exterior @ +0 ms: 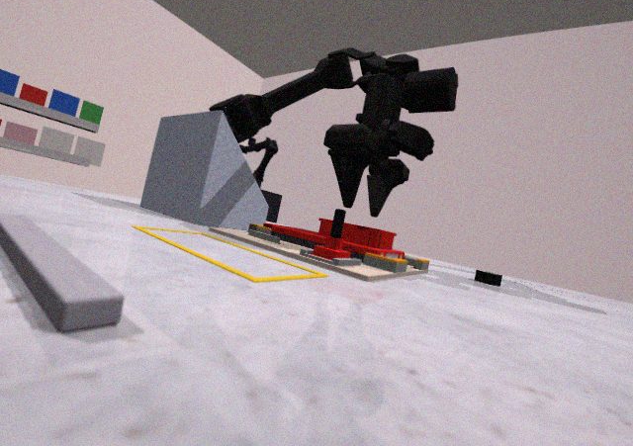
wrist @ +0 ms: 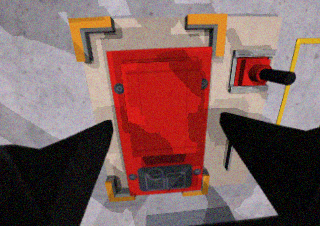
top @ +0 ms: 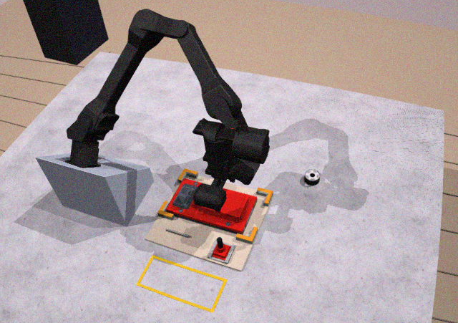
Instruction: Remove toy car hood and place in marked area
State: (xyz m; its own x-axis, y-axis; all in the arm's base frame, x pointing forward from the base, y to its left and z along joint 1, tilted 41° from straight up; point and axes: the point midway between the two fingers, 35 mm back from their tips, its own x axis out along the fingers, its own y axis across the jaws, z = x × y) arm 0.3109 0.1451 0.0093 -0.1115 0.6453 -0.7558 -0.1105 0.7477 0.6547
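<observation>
Now: the red hood 3 cm below my gripper tip. The rest, counted from my gripper tip: grey bar 6 cm ahead, 35 cm to the right, 7 cm below; black wheel 15 cm ahead, 18 cm to the left, 6 cm below.
</observation>
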